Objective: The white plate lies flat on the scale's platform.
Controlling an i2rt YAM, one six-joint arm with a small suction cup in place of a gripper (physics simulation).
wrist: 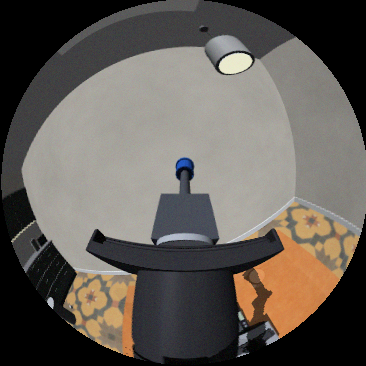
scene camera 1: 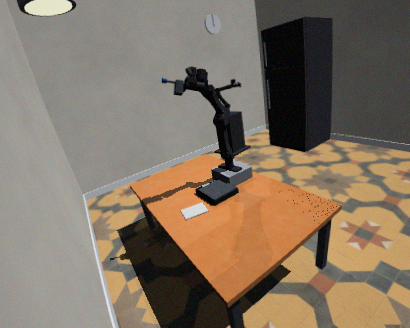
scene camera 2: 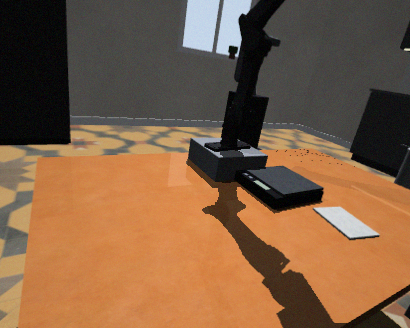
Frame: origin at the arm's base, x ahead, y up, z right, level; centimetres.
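Seen in the pictures: hand, tool point: (wrist: 184, 165) (scene camera 1: 161, 80); arm's base, link origin: (scene camera 1: 229, 167) (scene camera 2: 228, 146).
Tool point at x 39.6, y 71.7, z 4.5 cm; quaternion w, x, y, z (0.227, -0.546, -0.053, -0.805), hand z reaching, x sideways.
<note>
Offsets run from my tool point to a thing's top centre. Level surfaces: height alone.
The white plate {dx +6.6, dy -80.2, dz -12.8 cm} (scene camera 1: 194, 211) (scene camera 2: 346, 222) lies flat on the orange table, a little apart from the scale. The black scale {dx -17.1, dy -76.3, dz -10.2 cm} (scene camera 1: 216, 192) (scene camera 2: 282, 186) stands on the table beside the arm's base; its dark platform holds no plate. My suction gripper, with a blue cup (scene camera 1: 164, 80) (wrist: 185, 167), is raised high above the table and points sideways toward the wall. Nothing hangs on the cup, so it is open. In scene camera 2 the cup does not show. The plate does not show in the wrist view.
The arm's grey base block (scene camera 1: 233, 173) (scene camera 2: 227, 162) stands on the table {dy -80.8 cm} (scene camera 1: 260, 240) (scene camera 2: 125, 240) right next to the scale. A tall black cabinet (scene camera 1: 295, 85) stands on the tiled floor behind. A lamp (wrist: 230, 54) hangs from the ceiling.
</note>
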